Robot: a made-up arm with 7 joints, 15 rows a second.
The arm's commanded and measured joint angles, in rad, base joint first. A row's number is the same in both.
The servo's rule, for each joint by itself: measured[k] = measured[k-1] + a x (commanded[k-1-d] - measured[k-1]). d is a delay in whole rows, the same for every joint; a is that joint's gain. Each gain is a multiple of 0.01, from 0.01 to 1. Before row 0 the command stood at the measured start. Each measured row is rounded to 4 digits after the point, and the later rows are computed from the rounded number. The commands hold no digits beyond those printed.
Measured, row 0: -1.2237, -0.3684, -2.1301, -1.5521, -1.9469, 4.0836, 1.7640
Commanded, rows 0 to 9: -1.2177, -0.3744, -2.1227, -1.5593, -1.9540, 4.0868, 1.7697; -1.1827, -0.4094, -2.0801, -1.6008, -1.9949, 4.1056, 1.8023; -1.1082, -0.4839, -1.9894, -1.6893, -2.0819, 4.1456, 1.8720; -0.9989, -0.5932, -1.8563, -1.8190, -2.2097, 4.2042, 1.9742; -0.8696, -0.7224, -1.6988, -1.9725, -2.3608, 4.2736, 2.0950; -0.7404, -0.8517, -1.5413, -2.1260, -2.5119, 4.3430, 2.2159; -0.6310, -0.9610, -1.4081, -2.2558, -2.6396, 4.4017, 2.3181; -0.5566, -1.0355, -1.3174, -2.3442, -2.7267, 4.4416, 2.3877; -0.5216, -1.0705, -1.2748, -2.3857, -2.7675, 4.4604, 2.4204; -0.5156, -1.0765, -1.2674, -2.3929, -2.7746, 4.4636, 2.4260
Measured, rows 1 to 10: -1.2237, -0.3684, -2.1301, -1.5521, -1.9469, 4.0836, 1.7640; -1.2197, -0.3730, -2.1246, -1.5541, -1.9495, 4.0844, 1.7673; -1.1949, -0.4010, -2.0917, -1.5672, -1.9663, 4.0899, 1.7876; -1.1368, -0.4648, -2.0160, -1.6014, -2.0091, 4.1044, 1.8366; -1.0444, -0.5637, -1.8978, -1.6623, -2.0833, 4.1303, 1.9164; -0.9273, -0.6859, -1.7505, -1.7492, -2.1860, 4.1676, 2.0200; -0.8021, -0.8136, -1.5957, -1.8547, -2.3066, 4.2132, 2.1336; -0.6875, -0.9271, -1.4569, -1.9670, -2.4298, 4.2622, 2.2406; -0.5998, -1.0106, -1.3537, -2.0726, -2.5397, 4.3088, 2.3259; -0.5474, -1.0567, -1.2953, -2.1603, -2.6240, 4.3482, 2.3807
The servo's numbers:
d 1
a 0.67 0.77 0.74 0.28 0.37 0.26 0.58

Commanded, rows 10 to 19: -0.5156, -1.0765, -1.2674, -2.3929, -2.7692, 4.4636, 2.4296; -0.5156, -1.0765, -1.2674, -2.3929, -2.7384, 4.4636, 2.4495; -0.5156, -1.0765, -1.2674, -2.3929, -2.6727, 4.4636, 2.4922; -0.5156, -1.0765, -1.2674, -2.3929, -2.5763, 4.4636, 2.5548; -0.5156, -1.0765, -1.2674, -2.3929, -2.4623, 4.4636, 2.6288; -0.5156, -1.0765, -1.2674, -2.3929, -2.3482, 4.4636, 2.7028; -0.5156, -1.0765, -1.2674, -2.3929, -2.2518, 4.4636, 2.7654; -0.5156, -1.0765, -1.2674, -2.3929, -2.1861, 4.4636, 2.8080; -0.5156, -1.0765, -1.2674, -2.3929, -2.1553, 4.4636, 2.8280; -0.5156, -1.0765, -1.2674, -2.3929, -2.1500, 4.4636, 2.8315
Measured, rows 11 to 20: -0.5261, -1.0719, -1.2747, -2.2254, -2.6797, 4.3782, 2.4070; -0.5191, -1.0754, -1.2693, -2.2723, -2.7128, 4.4004, 2.4201; -0.5168, -1.0762, -1.2679, -2.3061, -2.7223, 4.4168, 2.4372; -0.5160, -1.0764, -1.2675, -2.3304, -2.7039, 4.4290, 2.4691; -0.5157, -1.0765, -1.2674, -2.3479, -2.6567, 4.4380, 2.5188; -0.5156, -1.0765, -1.2674, -2.3605, -2.5848, 4.4447, 2.5826; -0.5156, -1.0765, -1.2674, -2.3696, -2.4973, 4.4496, 2.6523; -0.5156, -1.0765, -1.2674, -2.3761, -2.4065, 4.4532, 2.7179; -0.5156, -1.0765, -1.2674, -2.3808, -2.3250, 4.4559, 2.7702; -0.5156, -1.0765, -1.2674, -2.3842, -2.2622, 4.4579, 2.8037
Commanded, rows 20 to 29: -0.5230, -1.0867, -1.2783, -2.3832, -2.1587, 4.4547, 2.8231; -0.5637, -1.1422, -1.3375, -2.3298, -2.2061, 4.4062, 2.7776; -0.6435, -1.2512, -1.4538, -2.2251, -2.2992, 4.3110, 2.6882; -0.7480, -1.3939, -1.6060, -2.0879, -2.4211, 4.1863, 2.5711; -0.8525, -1.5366, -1.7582, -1.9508, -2.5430, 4.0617, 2.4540; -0.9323, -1.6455, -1.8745, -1.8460, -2.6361, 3.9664, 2.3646; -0.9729, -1.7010, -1.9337, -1.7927, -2.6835, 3.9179, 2.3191; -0.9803, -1.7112, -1.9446, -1.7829, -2.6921, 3.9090, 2.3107; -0.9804, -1.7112, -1.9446, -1.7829, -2.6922, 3.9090, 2.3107; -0.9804, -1.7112, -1.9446, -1.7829, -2.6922, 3.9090, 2.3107
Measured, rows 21 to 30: -0.5156, -1.0765, -1.2674, -2.3866, -2.2207, 4.4594, 2.8198; -0.5206, -1.0844, -1.2755, -2.3856, -2.1978, 4.4582, 2.8217; -0.5495, -1.1289, -1.3214, -2.3700, -2.2009, 4.4447, 2.7961; -0.6125, -1.2231, -1.4194, -2.3294, -2.2373, 4.4099, 2.7335; -0.7033, -1.3546, -1.5575, -2.2618, -2.3053, 4.3518, 2.6393; -0.8033, -1.4947, -1.7060, -2.1747, -2.3932, 4.2764, 2.5318; -0.8897, -1.6108, -1.8307, -2.0827, -2.4831, 4.1958, 2.4348; -0.9454, -1.6803, -1.9069, -2.0015, -2.5572, 4.1235, 2.3677; -0.9688, -1.7041, -1.9348, -1.9403, -2.6071, 4.0677, 2.3346; -0.9766, -1.7096, -1.9421, -1.8962, -2.6386, 4.0264, 2.3207
